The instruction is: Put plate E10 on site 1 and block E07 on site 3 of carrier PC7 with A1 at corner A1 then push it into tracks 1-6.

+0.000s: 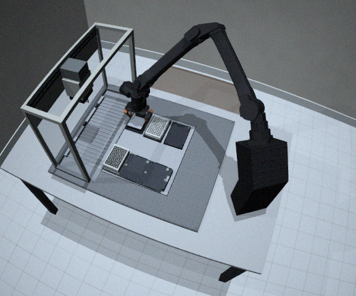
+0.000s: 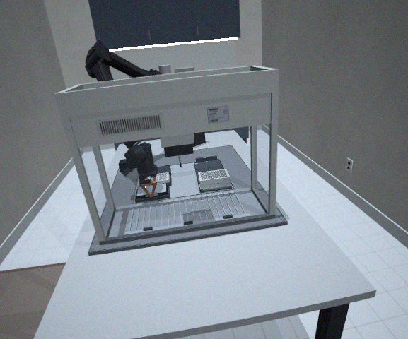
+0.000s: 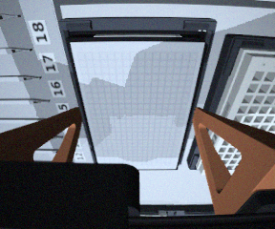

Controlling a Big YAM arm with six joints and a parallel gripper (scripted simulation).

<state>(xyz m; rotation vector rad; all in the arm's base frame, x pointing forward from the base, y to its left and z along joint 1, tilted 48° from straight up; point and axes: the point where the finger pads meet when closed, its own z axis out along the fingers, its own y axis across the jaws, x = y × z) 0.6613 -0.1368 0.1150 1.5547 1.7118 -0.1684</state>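
My gripper is now 20 mm above the dark nest S3. From my hand the other things lie so: nest S1: 220 mm behind, 30 mm to the left, 20 mm below; dark carrier PC7: 80 mm behind, 280 mm to the left, 10 mm below.
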